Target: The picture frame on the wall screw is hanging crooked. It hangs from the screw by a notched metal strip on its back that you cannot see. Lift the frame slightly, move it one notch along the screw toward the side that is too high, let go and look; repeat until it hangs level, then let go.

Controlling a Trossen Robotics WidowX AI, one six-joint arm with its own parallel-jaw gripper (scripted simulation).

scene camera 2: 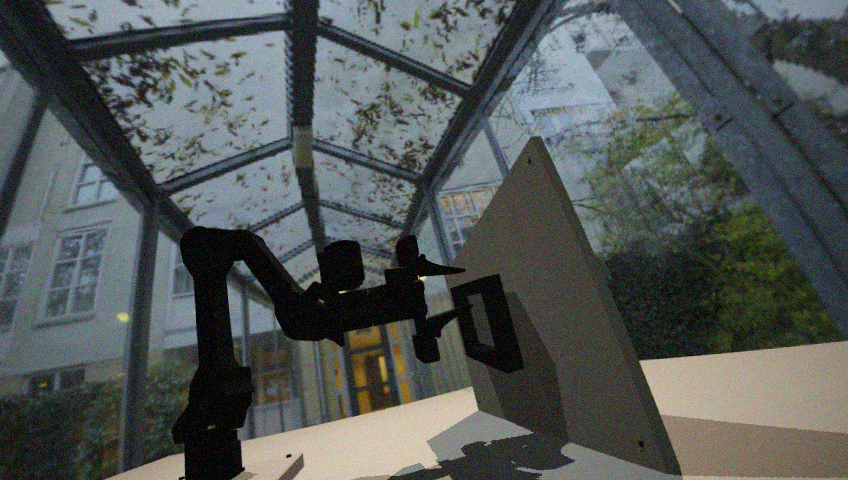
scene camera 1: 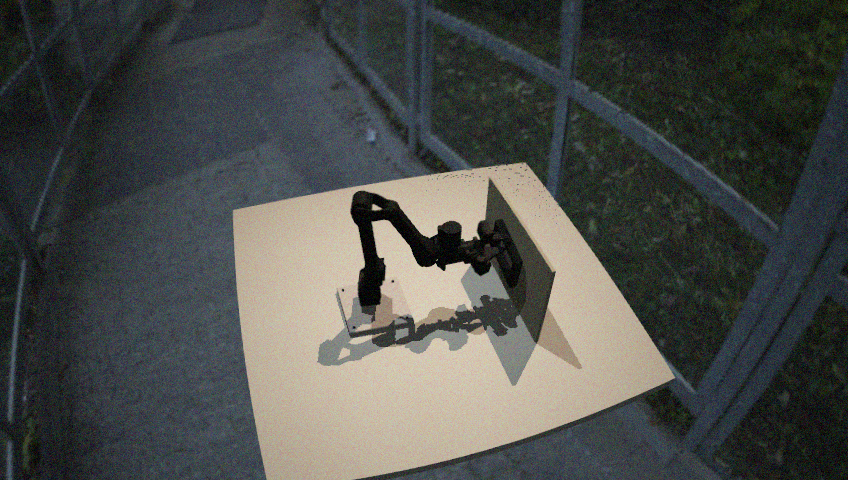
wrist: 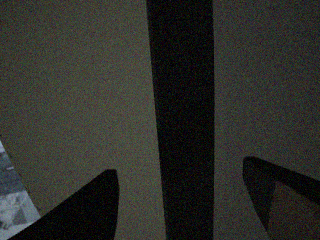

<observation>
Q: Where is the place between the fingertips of my gripper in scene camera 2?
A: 468, 287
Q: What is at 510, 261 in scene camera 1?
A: A black picture frame.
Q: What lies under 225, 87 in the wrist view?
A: A black picture frame.
</observation>
